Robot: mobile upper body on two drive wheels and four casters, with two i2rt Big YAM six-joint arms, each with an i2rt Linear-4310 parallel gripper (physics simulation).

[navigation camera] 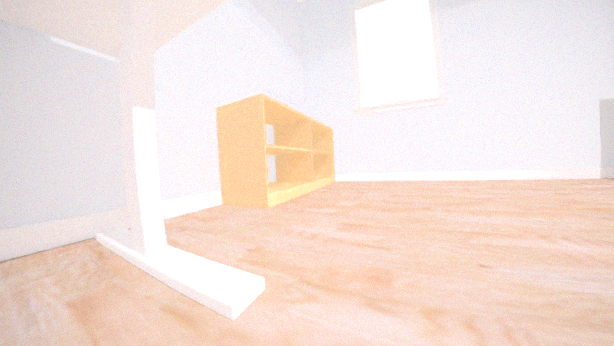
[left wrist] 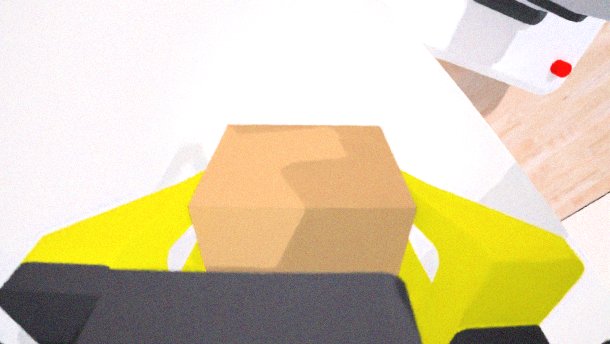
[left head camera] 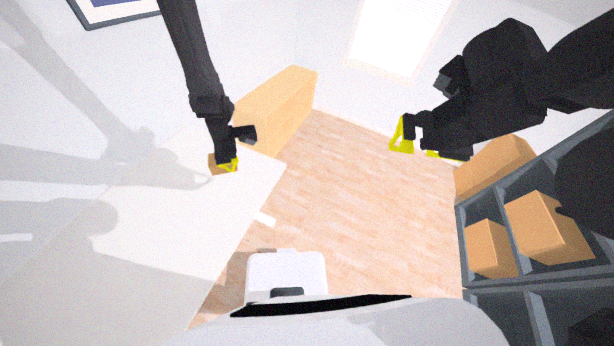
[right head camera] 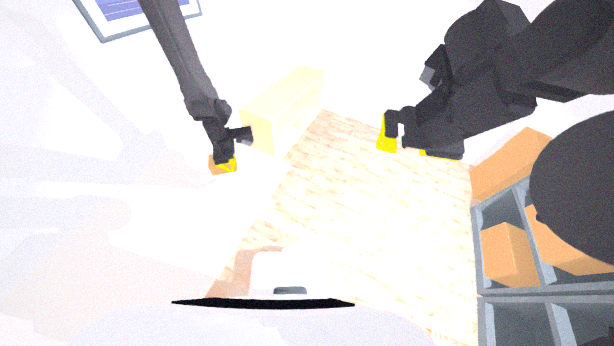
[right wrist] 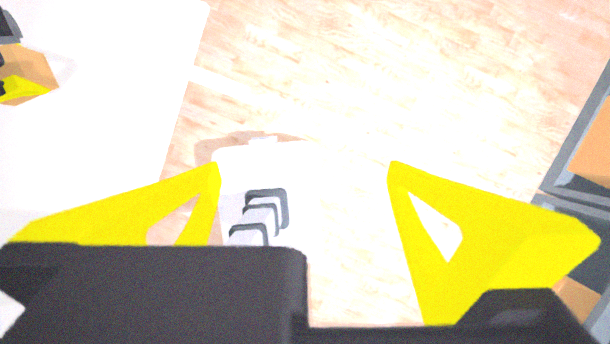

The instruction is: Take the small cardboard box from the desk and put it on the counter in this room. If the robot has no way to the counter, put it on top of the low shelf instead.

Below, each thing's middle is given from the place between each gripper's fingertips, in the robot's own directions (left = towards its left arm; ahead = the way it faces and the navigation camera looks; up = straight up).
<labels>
Now: left hand 20 mm to the right of the small cardboard box (left wrist: 274, 198), 20 mm below it and 10 mm past it.
My right gripper is now 48 cm to the right of the small cardboard box, 26 cm above it and 16 cm short of it.
</labels>
